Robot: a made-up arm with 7 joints.
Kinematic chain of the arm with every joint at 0, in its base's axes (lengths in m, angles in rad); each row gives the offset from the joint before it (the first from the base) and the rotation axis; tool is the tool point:
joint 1: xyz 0 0 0.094 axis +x
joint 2: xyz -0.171 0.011 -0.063 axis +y
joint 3: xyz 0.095 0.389 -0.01 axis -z
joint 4: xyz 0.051 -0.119 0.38 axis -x
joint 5: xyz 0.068 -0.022 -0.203 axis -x
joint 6: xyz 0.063 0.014 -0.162 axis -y
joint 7: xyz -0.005 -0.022 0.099 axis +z
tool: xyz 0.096 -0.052 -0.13
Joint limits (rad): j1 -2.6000..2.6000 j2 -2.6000..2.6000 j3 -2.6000..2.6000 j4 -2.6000..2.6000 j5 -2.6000..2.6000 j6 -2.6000..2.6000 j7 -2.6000..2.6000
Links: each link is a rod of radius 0.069 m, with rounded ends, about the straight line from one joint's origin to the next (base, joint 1, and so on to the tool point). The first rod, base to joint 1, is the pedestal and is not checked.
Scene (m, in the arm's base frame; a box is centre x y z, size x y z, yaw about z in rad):
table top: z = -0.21
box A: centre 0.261 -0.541 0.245 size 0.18 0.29 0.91 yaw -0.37
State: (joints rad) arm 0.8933 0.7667 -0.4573 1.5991 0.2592 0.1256 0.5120
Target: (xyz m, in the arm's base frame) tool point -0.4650 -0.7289 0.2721
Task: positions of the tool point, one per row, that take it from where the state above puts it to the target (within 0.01 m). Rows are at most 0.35 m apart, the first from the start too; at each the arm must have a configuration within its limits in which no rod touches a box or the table.
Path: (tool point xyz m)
1: 0.5095 0.0270 0.1456
2: 0.4262 -0.0702 0.2318
3: 0.3130 -0.1305 0.3210
4: 0.1782 -0.1566 0.3984
5: 0.0309 -0.1559 0.4523
6: 0.0499 -0.2085 0.5165
7: 0.0586 -0.2734 0.5781
8: 0.0520 -0.3492 0.6327
9: 0.0267 -0.4324 0.6742
10: -0.0177 -0.5175 0.6963
11: -0.2376 -0.6894 0.5100
12: -0.4650 -0.7289 0.2721

